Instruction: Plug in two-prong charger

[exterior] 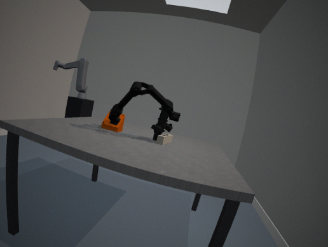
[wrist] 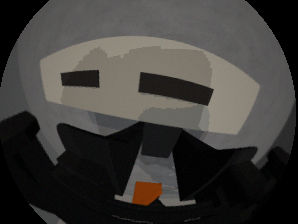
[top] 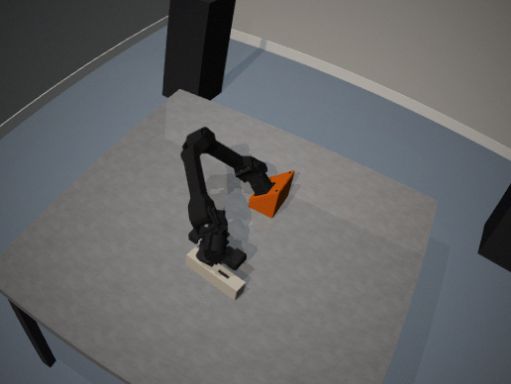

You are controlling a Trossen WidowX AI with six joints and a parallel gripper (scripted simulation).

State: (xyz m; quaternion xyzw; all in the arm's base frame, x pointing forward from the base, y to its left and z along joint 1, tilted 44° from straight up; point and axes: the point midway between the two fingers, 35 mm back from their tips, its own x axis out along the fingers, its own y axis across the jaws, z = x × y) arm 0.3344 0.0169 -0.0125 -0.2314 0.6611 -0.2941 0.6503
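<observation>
The dark charger is 2 cm ahead of my gripper tip and 1 cm above it.
</observation>
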